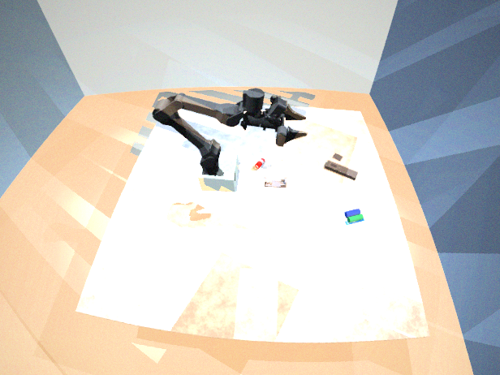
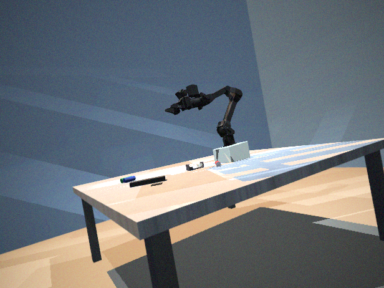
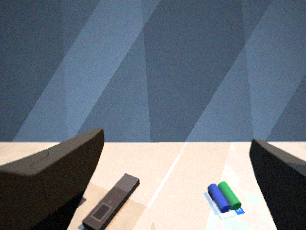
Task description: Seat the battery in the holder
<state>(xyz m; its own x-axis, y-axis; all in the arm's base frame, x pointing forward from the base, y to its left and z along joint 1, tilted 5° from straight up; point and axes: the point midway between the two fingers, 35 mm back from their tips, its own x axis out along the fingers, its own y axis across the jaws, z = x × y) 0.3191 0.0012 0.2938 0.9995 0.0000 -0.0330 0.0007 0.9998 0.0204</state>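
My gripper tip is now 35 cm above the white battery, 17 cm past it and 13 cm to the right of it. Also, from my gripper tip: dark bar 34 cm below, 23 cm ahead, 14 cm to the left.
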